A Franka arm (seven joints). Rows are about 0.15 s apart.
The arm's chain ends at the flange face. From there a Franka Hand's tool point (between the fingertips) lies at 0.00 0.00 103.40 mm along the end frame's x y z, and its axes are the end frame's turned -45 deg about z.
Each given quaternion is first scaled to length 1.
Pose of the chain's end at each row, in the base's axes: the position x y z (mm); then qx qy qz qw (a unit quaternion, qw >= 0):
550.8, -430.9, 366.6, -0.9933, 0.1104, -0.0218, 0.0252
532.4, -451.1, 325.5, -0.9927, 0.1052, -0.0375, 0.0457
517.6, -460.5, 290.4, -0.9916, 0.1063, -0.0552, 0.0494
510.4, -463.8, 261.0, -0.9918, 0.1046, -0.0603, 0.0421
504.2, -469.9, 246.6, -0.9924, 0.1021, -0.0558, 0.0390
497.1, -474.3, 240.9, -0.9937, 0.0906, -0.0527, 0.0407
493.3, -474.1, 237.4, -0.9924, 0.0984, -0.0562, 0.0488
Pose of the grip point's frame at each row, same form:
555.9, -426.2, 263.4, -0.9600, -0.2781, -0.0298, 0.0149
541.1, -442.5, 222.8, -0.9574, -0.2827, -0.0521, 0.0279
530.0, -451.6, 188.1, -0.9568, -0.2813, -0.0699, 0.0245
523.7, -456.5, 158.7, -0.9563, -0.2829, -0.0718, 0.0158
516.5, -463.1, 144.2, -0.9560, -0.2855, -0.0665, 0.0147
508.7, -466.9, 138.4, -0.9527, -0.2966, -0.0643, 0.0174
505.8, -465.2, 135.1, -0.9545, -0.2889, -0.0706, 0.0236

